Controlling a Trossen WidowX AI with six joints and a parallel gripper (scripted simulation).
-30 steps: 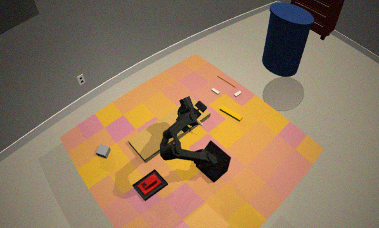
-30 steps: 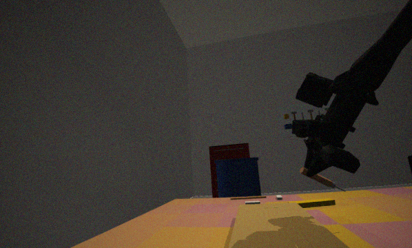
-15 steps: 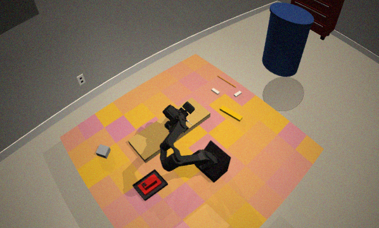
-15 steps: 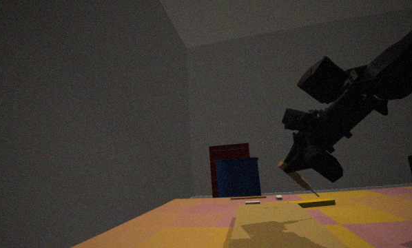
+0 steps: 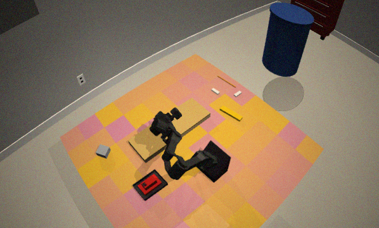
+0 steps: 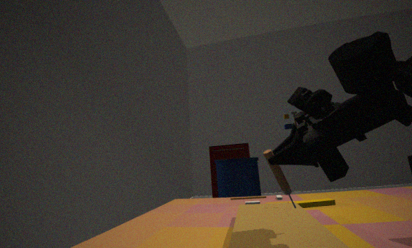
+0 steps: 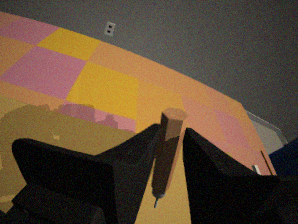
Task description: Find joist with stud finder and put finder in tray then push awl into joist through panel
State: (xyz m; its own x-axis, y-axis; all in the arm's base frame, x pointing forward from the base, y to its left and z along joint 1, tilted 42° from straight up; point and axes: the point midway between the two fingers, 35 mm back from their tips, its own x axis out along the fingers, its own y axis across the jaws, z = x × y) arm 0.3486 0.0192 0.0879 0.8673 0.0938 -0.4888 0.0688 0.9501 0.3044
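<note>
The awl is 20 mm behind my gripper tip, 20 mm to the right of it and 50 mm below it. From my gripper tip the other things lie so: grey block (110 mm ahead, 400 mm to the left, 160 mm below); then dark tray (250 mm behind, 270 mm to the left, 160 mm below); then red stud finder (250 mm behind, 290 mm to the left, 130 mm below).
</note>
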